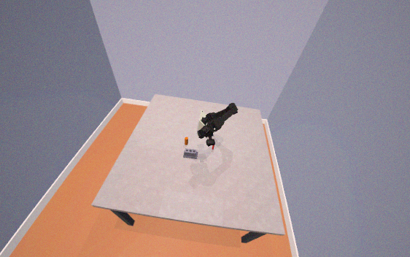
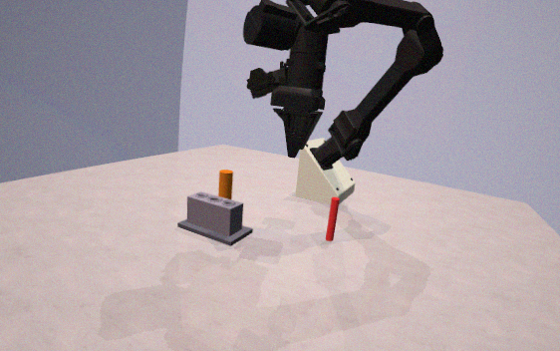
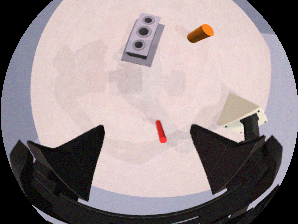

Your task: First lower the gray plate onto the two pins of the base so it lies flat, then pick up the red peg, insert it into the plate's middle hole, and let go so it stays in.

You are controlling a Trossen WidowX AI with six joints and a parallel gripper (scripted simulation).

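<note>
My gripper tip is 12 cm above the red peg, 6 cm to the right of it and 6 cm past it. Also, from my gripper tip: gray plate 12 cm to the right, 11 cm below, 5 cm ahead; then orange cylinder 19 cm to the right, 12 cm below, 5 cm behind; then dark base 15 cm below, 12 cm to the right, 5 cm ahead.
</note>
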